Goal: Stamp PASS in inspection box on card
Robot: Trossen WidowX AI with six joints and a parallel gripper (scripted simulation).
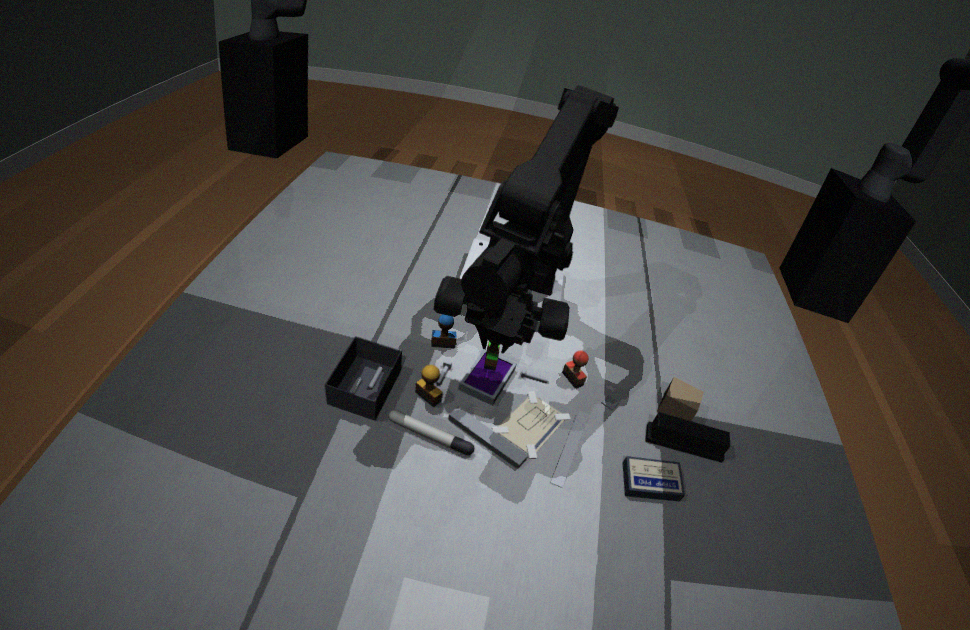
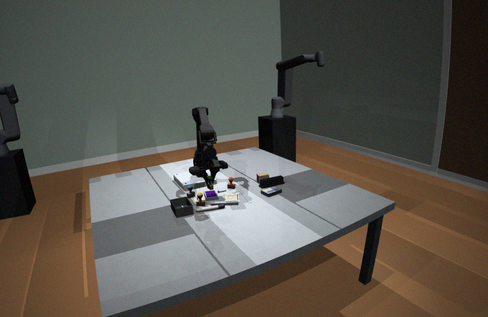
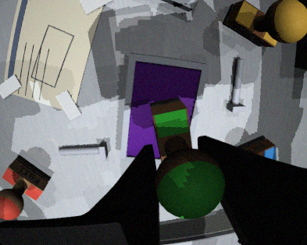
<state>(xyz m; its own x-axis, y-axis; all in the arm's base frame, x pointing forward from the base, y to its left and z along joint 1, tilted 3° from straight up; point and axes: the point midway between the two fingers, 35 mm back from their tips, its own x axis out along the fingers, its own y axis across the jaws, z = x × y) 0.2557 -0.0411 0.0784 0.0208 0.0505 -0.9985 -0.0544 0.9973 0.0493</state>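
The purple ink pad is 70 mm below my gripper tip. The rest, counted from my gripper tip: yellow-knobbed stamp (70 mm ahead, 80 mm to the right, 50 mm below); green-topped stamp (right at my gripper tip); blue-knobbed stamp (50 mm behind, 90 mm to the right, 50 mm below).
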